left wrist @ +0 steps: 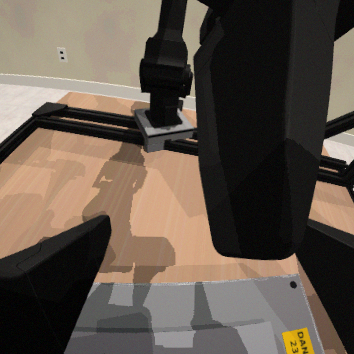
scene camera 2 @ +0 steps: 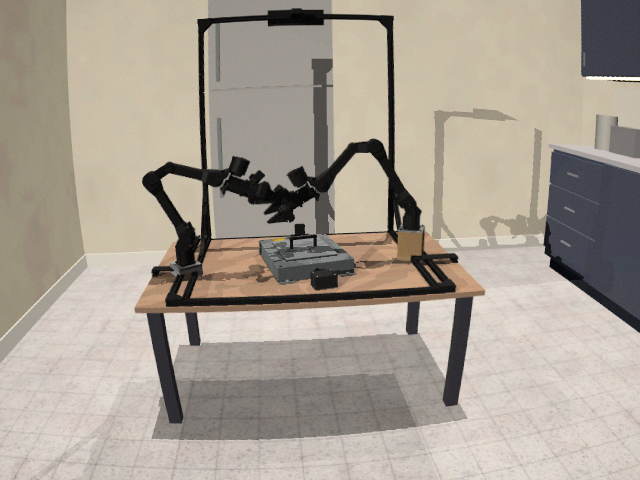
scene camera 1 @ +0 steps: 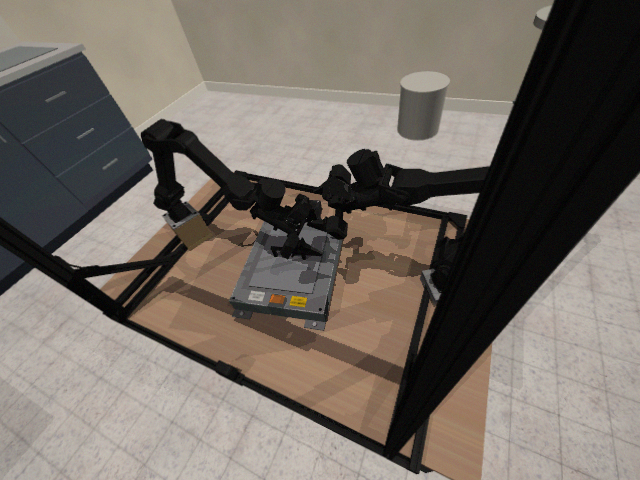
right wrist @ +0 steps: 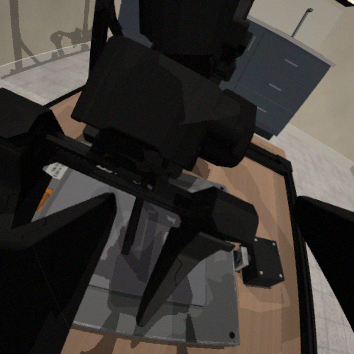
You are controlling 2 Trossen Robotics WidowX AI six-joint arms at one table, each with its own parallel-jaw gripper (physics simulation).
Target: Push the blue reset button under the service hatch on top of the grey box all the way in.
Labels:
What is the left gripper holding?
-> Nothing.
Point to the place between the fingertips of the right gripper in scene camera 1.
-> At 312,207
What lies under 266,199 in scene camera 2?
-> The right gripper.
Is the left gripper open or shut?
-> Open.

